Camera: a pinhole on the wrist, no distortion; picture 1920 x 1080 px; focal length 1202.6 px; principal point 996.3 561.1 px. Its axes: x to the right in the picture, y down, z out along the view. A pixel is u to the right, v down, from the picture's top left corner.
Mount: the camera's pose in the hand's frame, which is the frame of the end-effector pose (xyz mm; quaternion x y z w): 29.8 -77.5 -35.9 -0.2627 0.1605 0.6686 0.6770
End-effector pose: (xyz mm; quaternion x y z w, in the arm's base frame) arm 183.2 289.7 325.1 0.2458 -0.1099 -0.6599 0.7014
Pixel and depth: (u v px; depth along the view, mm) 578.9 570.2 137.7
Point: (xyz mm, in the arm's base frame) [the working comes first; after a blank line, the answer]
In the camera's frame: -47.8 1.0 137.7

101.5 261.3 392.9
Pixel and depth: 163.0 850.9 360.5
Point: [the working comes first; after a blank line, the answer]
In the camera's frame: -249.8 86.9 360.5

-83.5 327.6 636.2
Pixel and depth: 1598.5 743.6 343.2
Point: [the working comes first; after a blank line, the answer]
In the camera's frame: 171.9 52.1 343.2

336.0 321.5 578.5
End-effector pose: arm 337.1 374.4 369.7 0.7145 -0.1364 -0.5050 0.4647
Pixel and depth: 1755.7 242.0 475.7
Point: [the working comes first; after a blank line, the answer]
In the camera's frame: 300.4 -126.2 475.7

340.8 -36.3 650.7
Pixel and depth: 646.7 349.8 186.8
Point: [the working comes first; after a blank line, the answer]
In the camera's frame: -54.3 -32.8 186.8

220.5 279.9 328.9
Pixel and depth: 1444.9 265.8 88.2
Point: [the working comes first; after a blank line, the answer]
In the camera's frame: 32.9 -21.7 88.2

339.0 336.3 344.4
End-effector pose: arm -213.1 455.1 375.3 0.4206 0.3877 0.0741 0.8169
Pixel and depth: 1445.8 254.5 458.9
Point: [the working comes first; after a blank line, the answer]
In the camera's frame: 171.5 -117.0 458.9

96.1 545.1 654.8
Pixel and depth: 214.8 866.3 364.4
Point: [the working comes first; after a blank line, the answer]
In the camera's frame: -236.8 92.5 364.4

-46.7 117.4 527.6
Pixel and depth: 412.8 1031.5 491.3
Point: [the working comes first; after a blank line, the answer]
In the camera's frame: -238.4 192.2 491.3

-50.1 52.3 675.2
